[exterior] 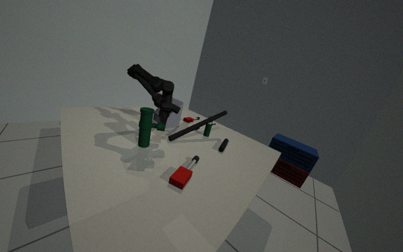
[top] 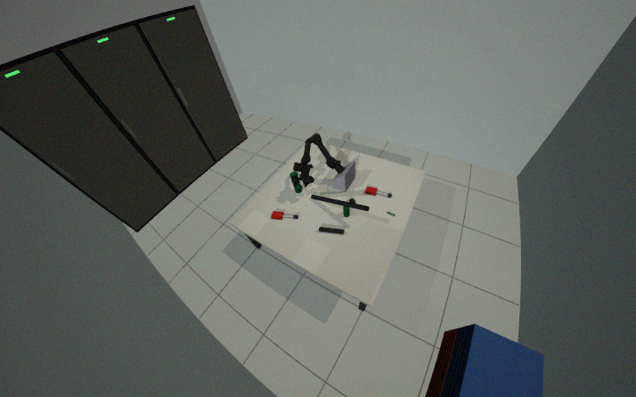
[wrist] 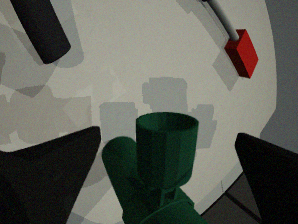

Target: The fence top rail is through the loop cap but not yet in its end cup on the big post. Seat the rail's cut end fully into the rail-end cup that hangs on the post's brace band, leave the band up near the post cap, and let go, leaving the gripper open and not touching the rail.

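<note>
Right now my gripper tip is 10 mm past the green rail-end cup, 20 mm to the left of it and 10 mm above it. Also, from my gripper tip: small green post (10 mm ahead, 420 mm to the left, 20 mm below); short black cylinder (200 mm ahead, 390 mm to the left, 110 mm below).
</note>
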